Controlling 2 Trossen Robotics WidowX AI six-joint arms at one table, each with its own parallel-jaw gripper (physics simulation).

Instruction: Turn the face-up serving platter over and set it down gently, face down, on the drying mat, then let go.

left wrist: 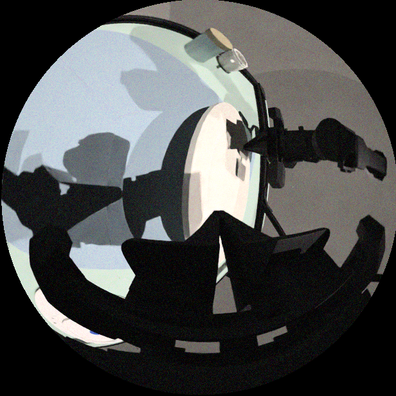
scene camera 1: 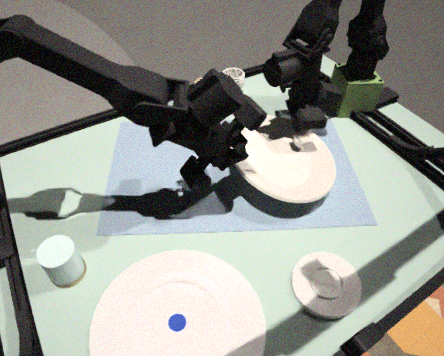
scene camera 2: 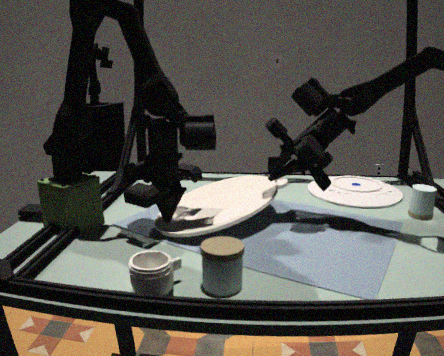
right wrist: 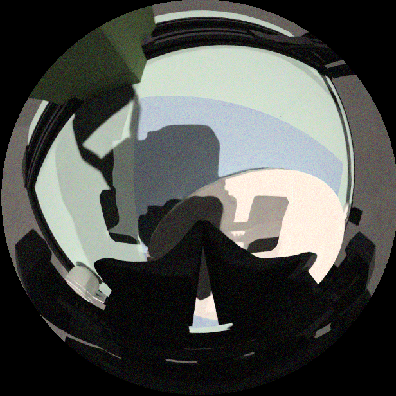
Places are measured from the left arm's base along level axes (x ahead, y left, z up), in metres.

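Pixels of known places: left gripper, fingertip midpoint: (scene camera 1: 246,155) (scene camera 2: 269,179); right gripper, fingertip midpoint: (scene camera 1: 297,131) (scene camera 2: 167,221); right arm's base, origin of the base link: (scene camera 1: 359,72) (scene camera 2: 67,178).
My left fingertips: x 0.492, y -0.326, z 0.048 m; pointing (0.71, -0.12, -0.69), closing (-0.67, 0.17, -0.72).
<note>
Ahead of a thing's pixels: the offset from my left fingertips to its middle. Level surfaces: height alone.
The pale round serving platter {dx +0.108, dy -0.010, dz -0.058 m} (scene camera 1: 305,180) (scene camera 2: 240,200) (left wrist: 212,165) (right wrist: 312,210) is over the blue drying mat {dz -0.085 m} (scene camera 1: 150,155) (scene camera 2: 340,260) (left wrist: 75,90) (right wrist: 250,135). It lies tilted, upper side showing. In scene camera 2 its left end is low and its far right end is raised, with dark shadow beneath. My right gripper (scene camera 2: 168,219) (right wrist: 202,224) is shut, pointing down, its tips at the platter's low end. My left gripper (scene camera 2: 271,178) (left wrist: 217,214) is shut, beside the raised edge. Whether it touches that edge I cannot tell. Neither shows the rim between its fingers.
A large plate with a blue dot {dx -0.288, dy -0.146, dz -0.073 m} (scene camera 1: 135,310) (scene camera 2: 325,192), a small plate {dx -0.055, dy -0.259, dz -0.079 m} (scene camera 1: 302,280) and a pale cylinder {dx -0.375, dy +0.056, dz -0.052 m} (scene camera 1: 62,262) (scene camera 2: 422,202) stand off the mat. A lidded canister {dx +0.130, dy +0.273, dz -0.052 m} (scene camera 2: 222,270) and a cup {dx +0.228, dy +0.276, dz -0.059 m} (scene camera 2: 151,277) stand near the scene camera 2 edge. A green block (scene camera 1: 357,97) is beneath the right arm.
</note>
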